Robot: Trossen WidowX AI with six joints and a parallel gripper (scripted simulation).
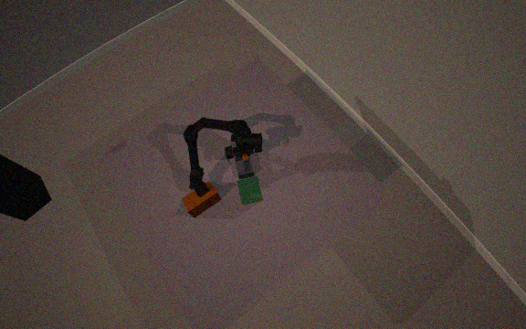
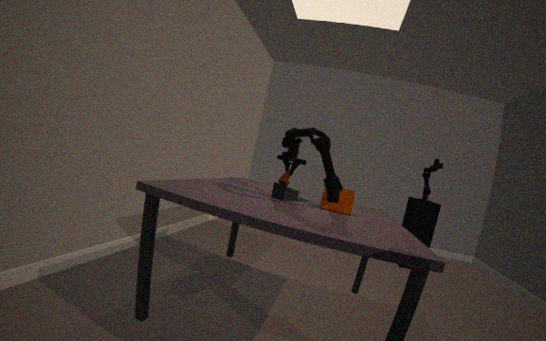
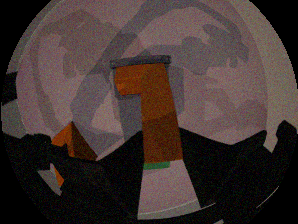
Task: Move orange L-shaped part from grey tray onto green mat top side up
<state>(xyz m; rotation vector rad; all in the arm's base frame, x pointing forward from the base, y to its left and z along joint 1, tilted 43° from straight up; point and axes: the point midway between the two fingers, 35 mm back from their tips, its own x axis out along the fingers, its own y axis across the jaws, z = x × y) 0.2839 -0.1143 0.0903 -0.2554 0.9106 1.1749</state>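
The green mat lies 17 cm below my gripper tip, 12 cm to the right of it and 8 cm behind it. Also, from my gripper tip: orange L-shaped part 3 cm to the left, 3 cm below.
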